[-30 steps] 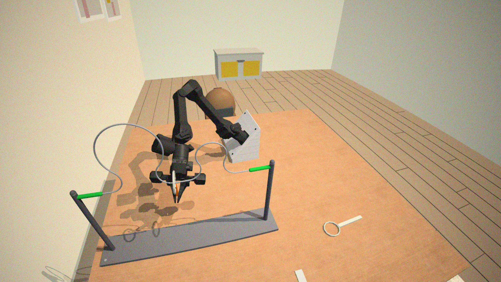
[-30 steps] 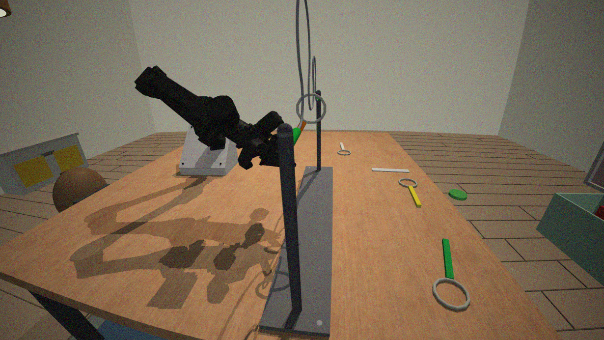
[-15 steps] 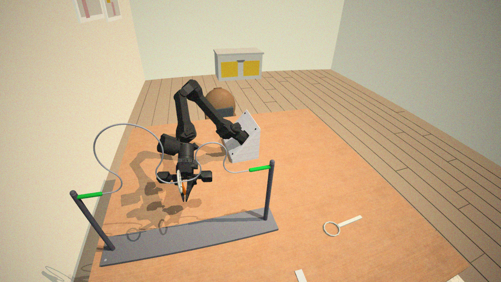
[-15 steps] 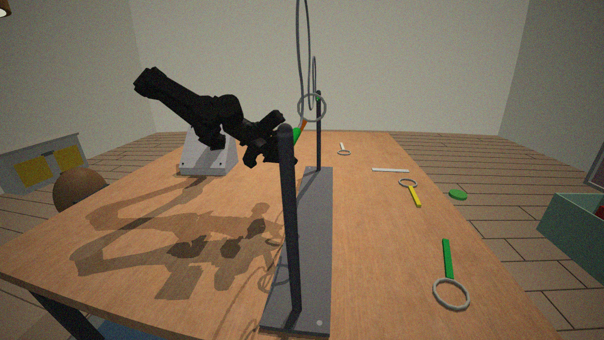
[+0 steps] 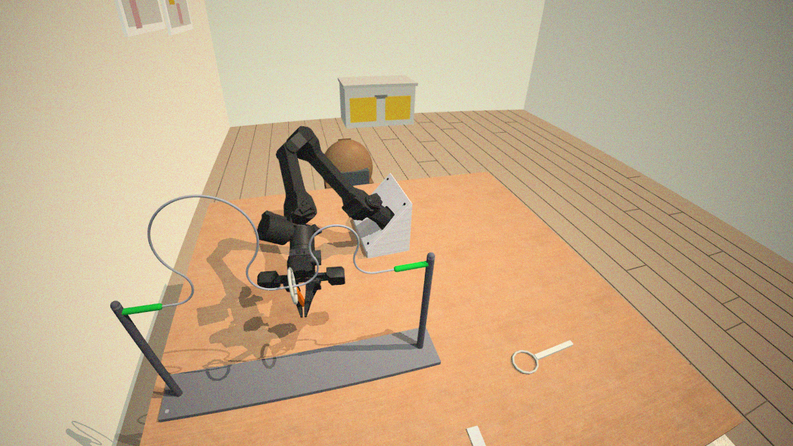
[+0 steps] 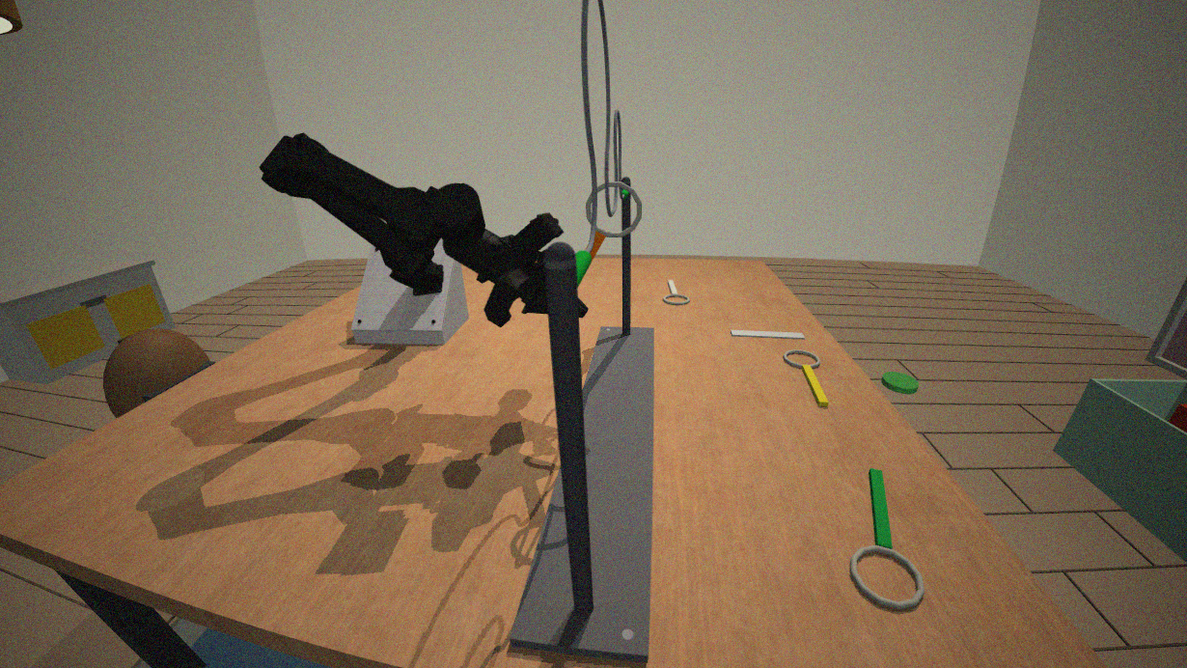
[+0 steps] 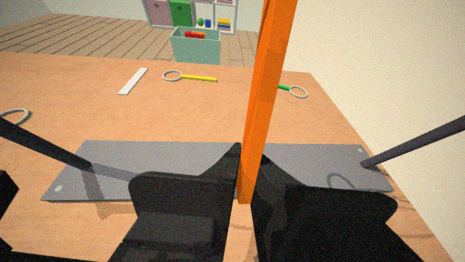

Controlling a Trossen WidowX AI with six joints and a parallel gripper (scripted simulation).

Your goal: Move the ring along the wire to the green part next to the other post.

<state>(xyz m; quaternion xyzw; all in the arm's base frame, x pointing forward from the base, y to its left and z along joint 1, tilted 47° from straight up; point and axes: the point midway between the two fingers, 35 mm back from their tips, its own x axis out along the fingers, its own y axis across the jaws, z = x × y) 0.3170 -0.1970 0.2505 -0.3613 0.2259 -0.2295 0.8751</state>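
Right now my gripper tip is 90 mm below the orange-handled ring and 20 mm short of it. Round my gripper tip: white strip: 370 mm ahead, 250 mm to the left, 150 mm below; then green-handled ring: 300 mm ahead, 250 mm to the right, 150 mm below; then ring with handle: 380 mm ahead, 150 mm below, 90 mm to the left.
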